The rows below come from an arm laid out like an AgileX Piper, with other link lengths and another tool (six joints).
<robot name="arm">
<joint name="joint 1" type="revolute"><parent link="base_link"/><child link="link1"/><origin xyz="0.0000 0.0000 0.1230" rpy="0.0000 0.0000 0.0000"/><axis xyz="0 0 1"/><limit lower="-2.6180" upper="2.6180"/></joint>
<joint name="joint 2" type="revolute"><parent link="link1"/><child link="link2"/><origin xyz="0.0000 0.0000 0.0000" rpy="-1.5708 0.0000 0.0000"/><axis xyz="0 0 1"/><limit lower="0.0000" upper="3.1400"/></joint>
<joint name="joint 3" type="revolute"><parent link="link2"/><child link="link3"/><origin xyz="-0.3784 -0.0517 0.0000" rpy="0.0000 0.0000 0.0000"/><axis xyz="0 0 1"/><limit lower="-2.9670" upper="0.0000"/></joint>
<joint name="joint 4" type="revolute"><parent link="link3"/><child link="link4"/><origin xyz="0.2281 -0.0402 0.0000" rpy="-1.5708 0.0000 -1.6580"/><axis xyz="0 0 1"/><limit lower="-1.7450" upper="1.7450"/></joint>
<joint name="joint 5" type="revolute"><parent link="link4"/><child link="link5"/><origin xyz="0.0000 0.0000 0.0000" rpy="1.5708 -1.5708 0.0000"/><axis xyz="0 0 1"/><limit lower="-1.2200" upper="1.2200"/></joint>
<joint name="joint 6" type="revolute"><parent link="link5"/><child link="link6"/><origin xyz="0.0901 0.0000 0.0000" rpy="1.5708 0.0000 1.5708"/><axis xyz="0 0 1"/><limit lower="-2.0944" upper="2.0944"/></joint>
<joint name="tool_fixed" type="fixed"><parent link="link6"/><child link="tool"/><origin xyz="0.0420 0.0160 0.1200" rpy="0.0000 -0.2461 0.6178"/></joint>
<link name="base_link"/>
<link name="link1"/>
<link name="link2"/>
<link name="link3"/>
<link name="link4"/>
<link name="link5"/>
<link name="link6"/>
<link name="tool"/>
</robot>
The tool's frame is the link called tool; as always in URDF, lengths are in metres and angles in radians.
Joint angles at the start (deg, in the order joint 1, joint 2, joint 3, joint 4, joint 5, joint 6):
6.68, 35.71, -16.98, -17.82, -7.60, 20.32
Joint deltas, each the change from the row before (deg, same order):
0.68, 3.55, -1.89, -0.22, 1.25, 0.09
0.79, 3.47, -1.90, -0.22, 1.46, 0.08
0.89, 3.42, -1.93, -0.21, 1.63, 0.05
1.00, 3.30, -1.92, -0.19, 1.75, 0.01
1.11, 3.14, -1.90, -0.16, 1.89, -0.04
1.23, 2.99, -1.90, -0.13, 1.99, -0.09
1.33, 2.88, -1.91, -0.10, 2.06, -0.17
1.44, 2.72, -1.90, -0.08, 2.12, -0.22
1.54, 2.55, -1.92, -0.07, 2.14, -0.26
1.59, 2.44, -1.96, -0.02, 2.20, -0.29
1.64, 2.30, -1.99, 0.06, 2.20, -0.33
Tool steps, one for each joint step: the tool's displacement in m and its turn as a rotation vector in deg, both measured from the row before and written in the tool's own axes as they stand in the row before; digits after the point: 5 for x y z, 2 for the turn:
0.00200, 0.00084, 0.01188, 1.43, 2.45, -0.52
0.00264, 0.00066, 0.01164, 1.44, 2.56, -0.61
0.00313, 0.00070, 0.01155, 1.44, 2.64, -0.71
0.00356, 0.00092, 0.01116, 1.37, 2.67, -0.81
0.00394, 0.00116, 0.01055, 1.30, 2.68, -0.92
0.00416, 0.00169, 0.00998, 1.18, 2.66, -1.03
0.00432, 0.00226, 0.00955, 1.07, 2.64, -1.16
0.00443, 0.00292, 0.00887, 0.93, 2.59, -1.28
0.00421, 0.00384, 0.00820, 0.74, 2.47, -1.38
0.00402, 0.00453, 0.00770, 0.66, 2.38, -1.43
0.00371, 0.00542, 0.00709, 0.53, 2.25, -1.44

